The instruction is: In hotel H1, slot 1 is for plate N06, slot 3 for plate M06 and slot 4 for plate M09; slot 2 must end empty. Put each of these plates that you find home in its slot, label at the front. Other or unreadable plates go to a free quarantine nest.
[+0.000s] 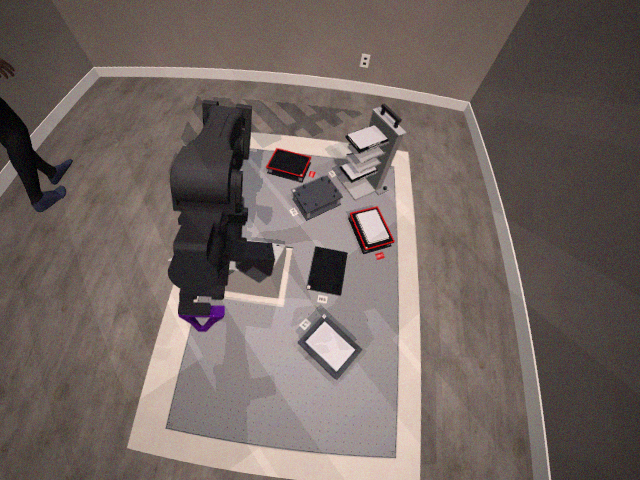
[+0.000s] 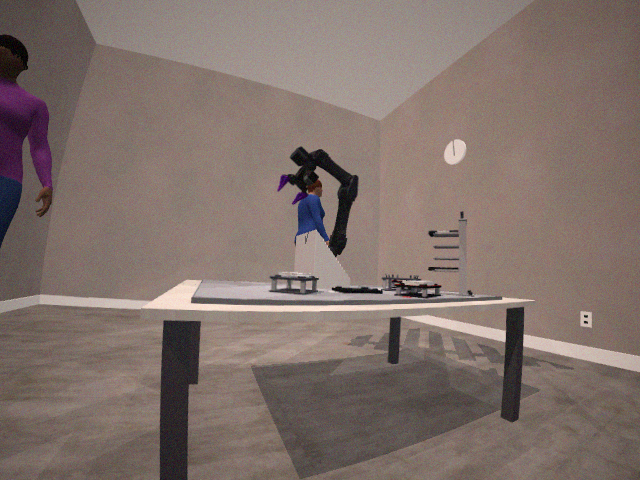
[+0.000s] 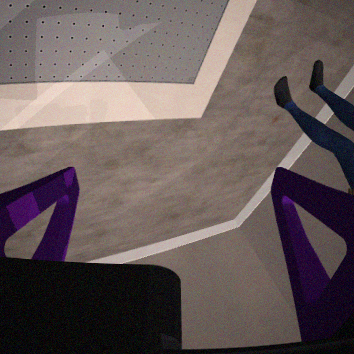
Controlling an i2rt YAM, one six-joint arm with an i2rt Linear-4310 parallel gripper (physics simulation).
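Seen in the pictures: gripper, fingertip midpoint: (image 1: 204, 308) (image 2: 285, 198) (image 3: 174, 177); arm's base at its link origin: (image 2: 322, 260).
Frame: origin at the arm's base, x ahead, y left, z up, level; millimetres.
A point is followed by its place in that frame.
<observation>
Hotel H1 (image 1: 386, 155) @(x 518, y 360, z 75 mm) (image 2: 463, 258) @(x 541, y 357, z 21 mm) stands at the far right of the table. One white-topped plate (image 1: 367, 136) (image 2: 445, 233) sits on its top shelf, another plate (image 1: 356, 171) (image 2: 444, 269) on its bottom shelf; the two middle shelves show no plate. A white plate (image 1: 373, 226) @(x 486, y 142, z -76 mm) lies on a red-rimmed nest (image 1: 353, 222) @(x 414, y 166, z -93 mm). Another white plate (image 1: 329, 343) @(x 318, y -274, z -66 mm) (image 2: 293, 274) @(x 376, y -314, z -71 mm) lies on a grey nest (image 1: 343, 367) @(x 362, y -344, z -80 mm) (image 2: 310, 292) @(x 369, y -246, z -128 mm) nearer the front. Plate labels are unreadable. My gripper (image 1: 201, 328) (image 2: 286, 195) @(x 53, y -241, z 266 mm) (image 3: 174, 177) @(x 53, y -241, z 266 mm) is open and empty, high above the table's left edge, away from the plates.
A second red-rimmed nest (image 1: 289, 162) @(x 151, y 451, z -91 mm) and a grey pegged nest (image 1: 316, 196) @(x 270, y 262, z -70 mm) stand left of the hotel, without plates. A flat black pad (image 1: 327, 270) @(x 317, y -21, z -119 mm) (image 2: 356, 289) @(x 340, y -37, z -119 mm) lies mid-table. A pale wedge-shaped block (image 2: 315, 263) @(x 148, y -117, z -24 mm) stands by the arm. People stand beyond the table.
</observation>
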